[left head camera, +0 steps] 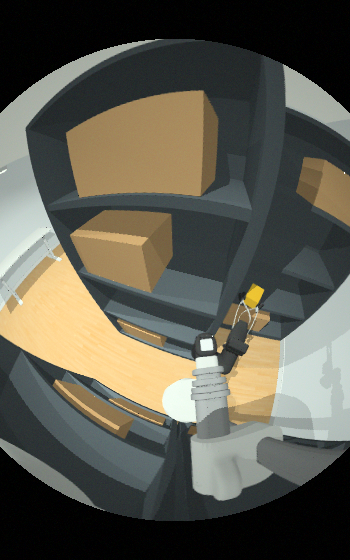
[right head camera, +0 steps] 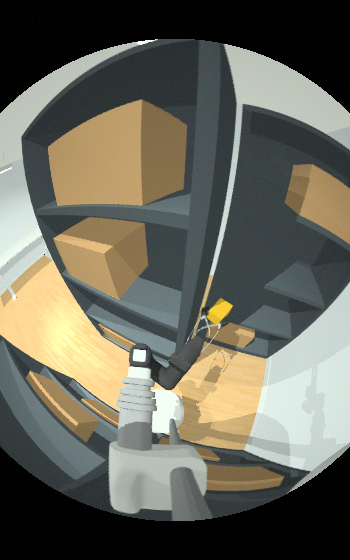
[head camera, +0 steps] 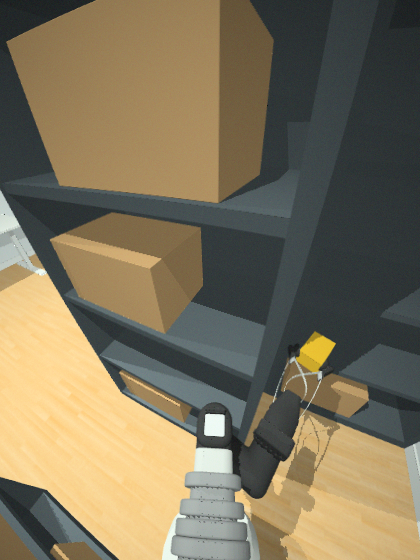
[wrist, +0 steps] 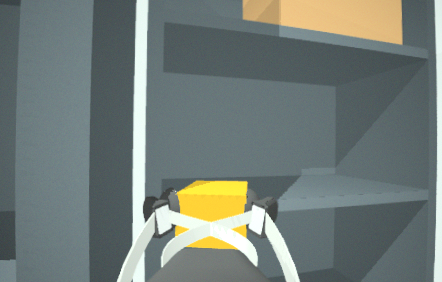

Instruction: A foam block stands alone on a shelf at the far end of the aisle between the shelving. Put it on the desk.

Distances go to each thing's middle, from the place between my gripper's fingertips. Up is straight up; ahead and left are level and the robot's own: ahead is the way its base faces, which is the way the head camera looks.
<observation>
I see the yellow foam block (head camera: 315,351) 10 mm ahead of my hand, 20 mm to the right of it and 10 mm below it.
</observation>
